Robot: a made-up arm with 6 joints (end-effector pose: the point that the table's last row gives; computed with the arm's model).
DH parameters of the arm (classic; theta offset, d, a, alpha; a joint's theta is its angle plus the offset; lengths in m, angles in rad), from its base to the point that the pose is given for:
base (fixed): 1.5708 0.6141 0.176 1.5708
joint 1: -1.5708 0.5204 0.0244 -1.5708
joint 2: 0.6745 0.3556 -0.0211 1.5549
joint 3: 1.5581 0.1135 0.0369 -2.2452
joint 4: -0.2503 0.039 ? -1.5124
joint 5: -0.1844 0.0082 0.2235 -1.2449
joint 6: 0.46 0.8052 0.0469 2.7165
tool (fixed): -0.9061 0.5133 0 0
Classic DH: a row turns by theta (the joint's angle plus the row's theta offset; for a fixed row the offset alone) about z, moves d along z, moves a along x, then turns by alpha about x.
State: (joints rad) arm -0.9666 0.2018 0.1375 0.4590 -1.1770 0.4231
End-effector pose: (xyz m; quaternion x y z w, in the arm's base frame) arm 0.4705 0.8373 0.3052 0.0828 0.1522 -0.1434 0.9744
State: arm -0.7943 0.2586 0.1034 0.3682 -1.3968 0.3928
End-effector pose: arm 0.5311 0.8707 0.5047 0.2659 0.1421 -0.1733 0.9376
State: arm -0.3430 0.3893 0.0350 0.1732 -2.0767 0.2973
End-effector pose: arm 0.6051 0.6125 0.9526 0.7134 0.0699 -0.2320 0.6575
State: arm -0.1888 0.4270 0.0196 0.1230 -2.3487 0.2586
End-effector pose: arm 0.5848 0.4430 1.0134 0.8307 0.0285 -0.2497 0.4967
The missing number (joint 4, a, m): -0.0585
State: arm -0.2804 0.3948 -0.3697 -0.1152 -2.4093 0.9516
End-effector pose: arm 0.6932 0.5974 0.9902 0.6427 0.3311 -0.3169 0.6139
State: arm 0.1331 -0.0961 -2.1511 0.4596 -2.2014 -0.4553
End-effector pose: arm 0.2221 0.6907 0.8754 0.3203 0.3932 0.4392 0.7416
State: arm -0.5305 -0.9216 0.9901 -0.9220 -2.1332 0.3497
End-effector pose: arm 0.0769 0.4420 0.6929 0.8875 -0.4506 -0.0890 0.0371
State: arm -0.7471 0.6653 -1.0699 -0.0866 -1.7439 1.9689
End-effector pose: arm 0.5784 0.8428 0.0885 -0.3873 0.5065 -0.6156 0.4632
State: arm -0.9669 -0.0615 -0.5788 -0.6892 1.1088 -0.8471
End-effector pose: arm 0.2916 0.0459 0.1309 -0.8048 0.2864 0.0235 0.5194
